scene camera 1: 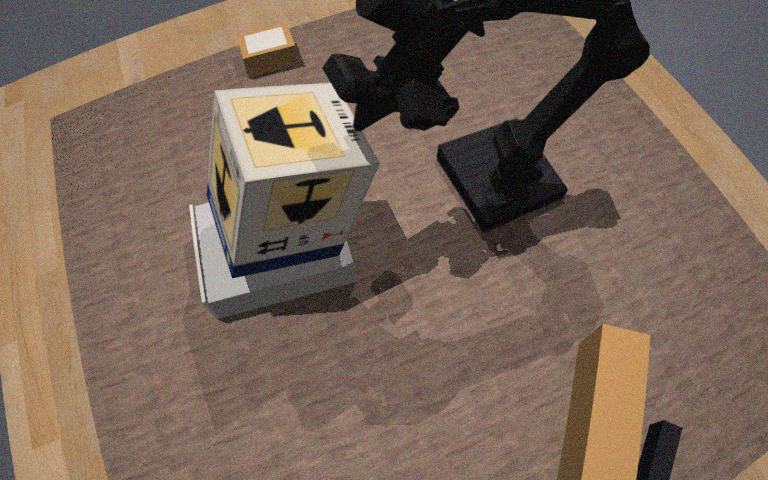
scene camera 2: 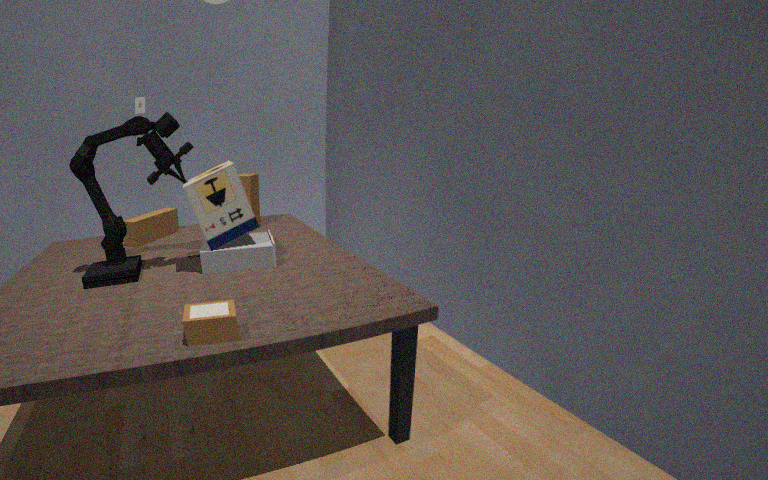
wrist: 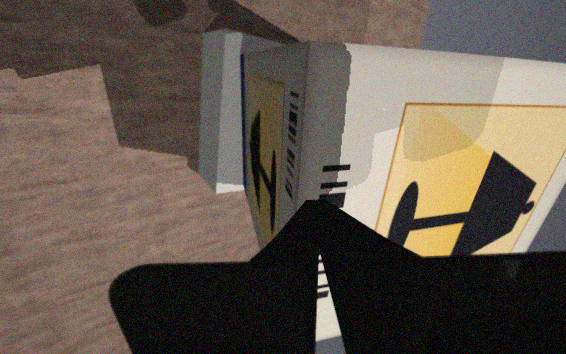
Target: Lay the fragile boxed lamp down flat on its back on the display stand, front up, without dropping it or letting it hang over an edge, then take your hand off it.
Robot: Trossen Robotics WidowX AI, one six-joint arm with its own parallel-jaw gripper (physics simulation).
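Frame: origin at the arm's base, x ahead, y left, z up, level; centimetres.
Seen in the pictures: gripper, fingertip midpoint: [scene camera 1: 356, 128] [scene camera 2: 185, 182] [wrist: 315, 209]; arm's base at its link origin: [scene camera 1: 509, 182] [scene camera 2: 116, 262].
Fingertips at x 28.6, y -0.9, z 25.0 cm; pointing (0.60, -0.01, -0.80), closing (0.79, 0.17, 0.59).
Offsets run from my fingertips to a thing's top centre.
The white boxed lamp [scene camera 1: 252, 172] [scene camera 2: 223, 203] [wrist: 375, 115], with yellow lamp pictures and a blue bottom band, is tilted toward the arm. Its lower arm-side edge is at the white display stand [scene camera 1: 218, 285] [scene camera 2: 237, 261] [wrist: 210, 110], near the stand's arm-side end, and its opposite lower edge is raised. A thin lip stands along the stand's far side. My gripper [scene camera 1: 356, 125] [scene camera 2: 184, 180] [wrist: 315, 209] is shut and empty. Its fingertips are at the box's upper arm-side edge, beside the barcode, and appear to touch it. The exact contact under the box is hidden.
A small orange box with a white label {dy -51.7, dx +7.1, dz -22.6 cm} [scene camera 1: 266, 40] [scene camera 2: 208, 310] stands near a table edge. A long orange block {dy +47.6, dx -22.6, dz -17.6 cm} [scene camera 1: 617, 396] [scene camera 2: 152, 226] lies across the table. Another orange block {dy +49.5, dx +21.1, dz -3.6 cm} [scene camera 2: 250, 192] stands behind the boxed lamp in scene camera 2. The arm's black base [scene camera 1: 475, 181] [scene camera 2: 113, 272] is beside the stand.
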